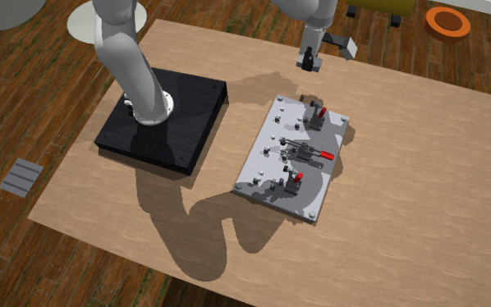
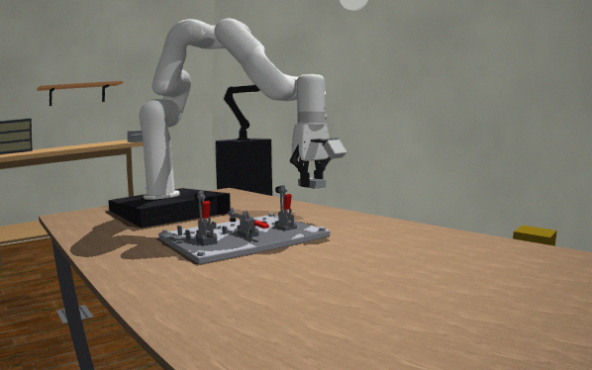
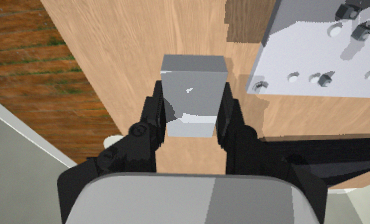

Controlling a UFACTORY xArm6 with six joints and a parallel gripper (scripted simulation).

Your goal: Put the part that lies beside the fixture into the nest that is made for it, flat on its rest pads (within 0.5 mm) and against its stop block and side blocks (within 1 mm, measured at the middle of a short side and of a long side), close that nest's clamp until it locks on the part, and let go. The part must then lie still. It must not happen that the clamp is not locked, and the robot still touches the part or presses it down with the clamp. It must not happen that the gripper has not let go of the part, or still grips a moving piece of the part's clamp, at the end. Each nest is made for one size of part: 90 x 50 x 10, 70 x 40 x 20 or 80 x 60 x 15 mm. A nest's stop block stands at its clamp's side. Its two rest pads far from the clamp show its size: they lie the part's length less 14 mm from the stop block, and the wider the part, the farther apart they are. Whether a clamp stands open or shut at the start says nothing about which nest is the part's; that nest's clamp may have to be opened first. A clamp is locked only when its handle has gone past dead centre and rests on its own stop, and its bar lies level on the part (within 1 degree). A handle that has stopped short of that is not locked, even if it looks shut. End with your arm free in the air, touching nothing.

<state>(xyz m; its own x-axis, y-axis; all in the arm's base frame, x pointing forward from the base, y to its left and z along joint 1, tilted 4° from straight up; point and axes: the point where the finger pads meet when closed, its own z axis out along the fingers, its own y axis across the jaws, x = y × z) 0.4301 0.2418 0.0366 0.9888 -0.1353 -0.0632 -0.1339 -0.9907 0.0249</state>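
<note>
Now: the grey block 10 mm below my hand. Round my hand: clamp 380 mm to the right, 50 mm below, 30 mm ahead; then fixture plate 260 mm to the right, 100 mm below, 20 mm ahead.
</note>
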